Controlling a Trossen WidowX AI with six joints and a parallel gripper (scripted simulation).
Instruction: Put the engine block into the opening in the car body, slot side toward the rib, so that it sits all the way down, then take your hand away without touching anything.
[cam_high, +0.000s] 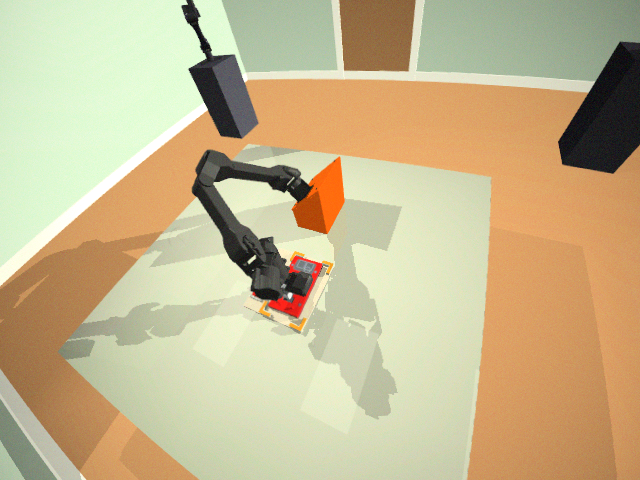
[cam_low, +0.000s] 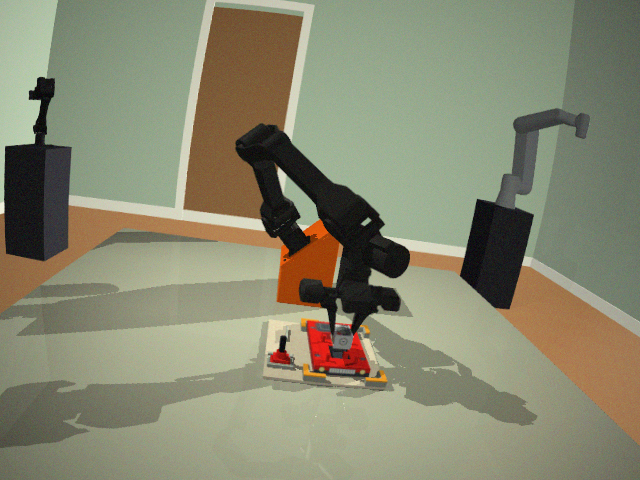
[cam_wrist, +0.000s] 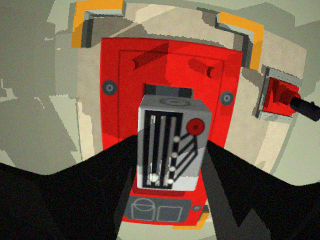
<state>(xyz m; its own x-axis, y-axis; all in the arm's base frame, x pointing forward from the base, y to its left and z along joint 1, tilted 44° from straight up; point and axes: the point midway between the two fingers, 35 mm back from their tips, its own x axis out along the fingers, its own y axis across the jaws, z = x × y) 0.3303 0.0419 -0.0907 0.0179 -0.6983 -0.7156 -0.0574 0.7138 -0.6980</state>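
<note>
Right now the engine block is 1 cm below my gripper tip.
</note>
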